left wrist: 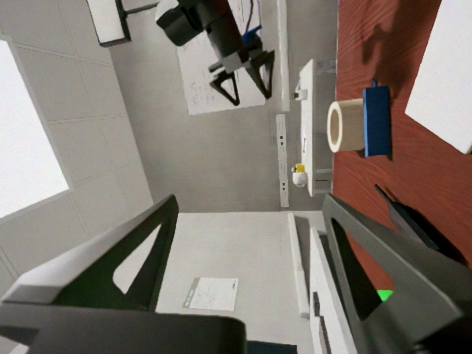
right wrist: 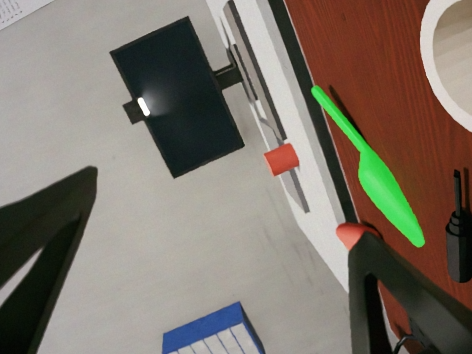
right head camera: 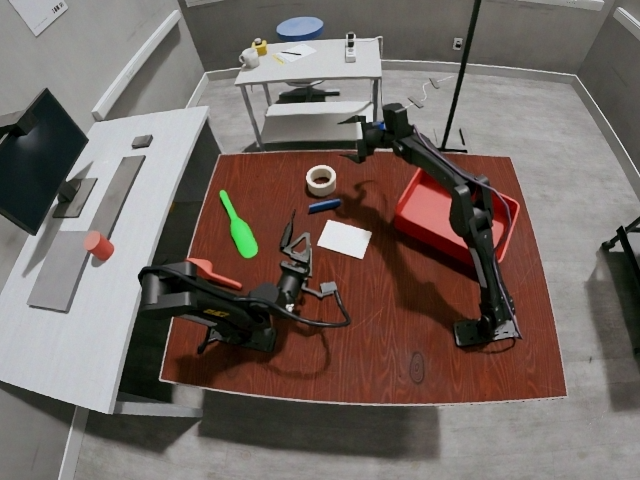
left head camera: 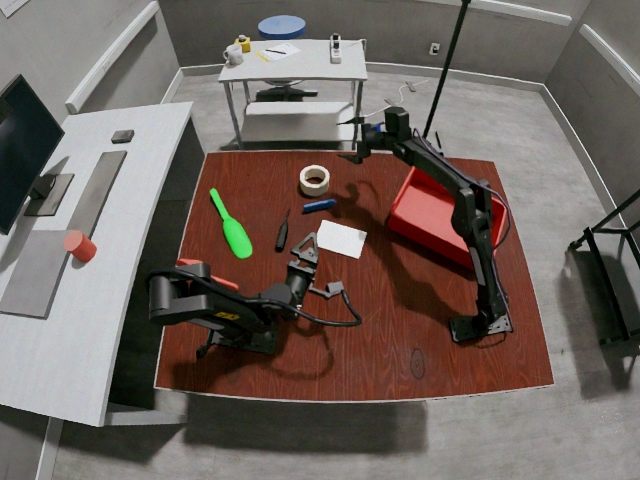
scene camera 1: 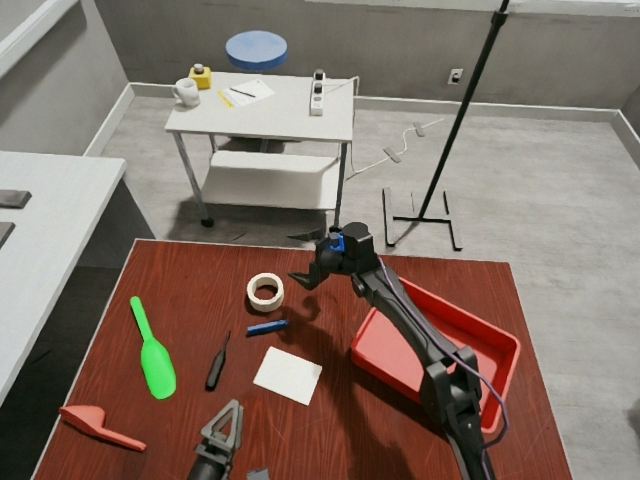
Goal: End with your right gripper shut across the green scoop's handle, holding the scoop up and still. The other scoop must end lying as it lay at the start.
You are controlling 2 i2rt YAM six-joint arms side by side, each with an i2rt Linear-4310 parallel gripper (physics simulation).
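Frame: origin at the left arm's base, x ahead, y left, z up, level; millimetres.
Where they show: left gripper, fingertip midpoint: (left wrist: 248, 201) (right head camera: 308, 240) (left head camera: 312, 240) (scene camera 1: 238, 402); right gripper, fingertip midpoint: (left wrist: 252, 102) (right wrist: 235, 214) (right head camera: 339, 139) (left head camera: 337, 139) (scene camera 1: 287, 254); left arm's base, link origin: (right head camera: 243, 334) (left head camera: 242, 336); right arm's base, link origin: (right head camera: 486, 329) (left head camera: 479, 325).
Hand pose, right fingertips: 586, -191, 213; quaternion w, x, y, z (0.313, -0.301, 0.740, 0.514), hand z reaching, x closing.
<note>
Each offset is from my right fingertips to the top centre of the thing, as dx, dy, dz.
The green scoop @[-221, +330, -179] (left head camera: 237, 238) (right head camera: 242, 237) (scene camera 1: 157, 367) (right wrist: 385, 190) lies on the left part of the table, its handle toward the back left. The red scoop @[-422, +338, -144] (left head camera: 223, 282) (right head camera: 222, 279) (scene camera 1: 87, 419) (right wrist: 352, 233) lies nearer the front left edge, partly hidden by the left arm in both head views. My right gripper (left head camera: 347, 140) (right head camera: 349, 140) (scene camera 1: 301, 258) (right wrist: 235, 214) is open and empty, raised over the back of the table, to the right of the green scoop. My left gripper (left head camera: 306, 242) (right head camera: 299, 242) (left wrist: 248, 201) is open and empty, right of the red scoop.
A tape roll @[-18, +69, -165] (left head camera: 314, 180), a blue object @[-115, +34, -183] (left head camera: 319, 205), a dark screwdriver @[-220, +136, -186] (left head camera: 282, 232) and a white sheet @[-227, -46, -208] (left head camera: 341, 238) lie mid-table. A red bin @[-108, -400, -125] (left head camera: 424, 217) stands at the right under the right arm. A side desk (left head camera: 129, 227) runs along the left.
</note>
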